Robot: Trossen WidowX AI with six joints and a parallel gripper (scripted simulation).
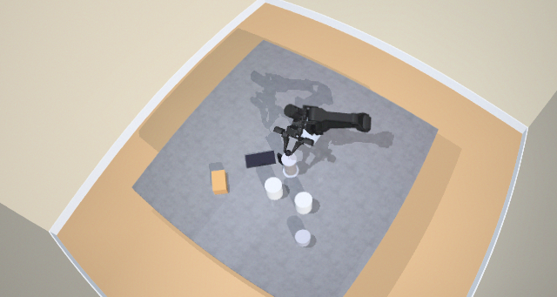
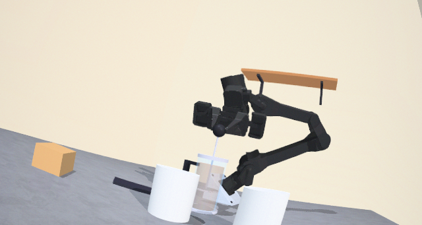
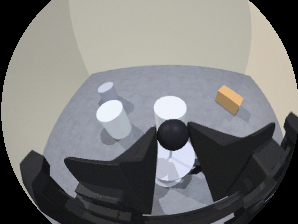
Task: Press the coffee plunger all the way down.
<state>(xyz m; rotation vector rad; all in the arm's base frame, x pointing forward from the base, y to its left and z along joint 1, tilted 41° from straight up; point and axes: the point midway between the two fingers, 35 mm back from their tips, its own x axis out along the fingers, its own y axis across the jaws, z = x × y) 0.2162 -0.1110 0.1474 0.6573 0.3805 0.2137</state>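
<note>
Right now my gripper tip is 10 mm past the glass coffee press, 20 mm to the left of it and 100 mm above it.
</note>
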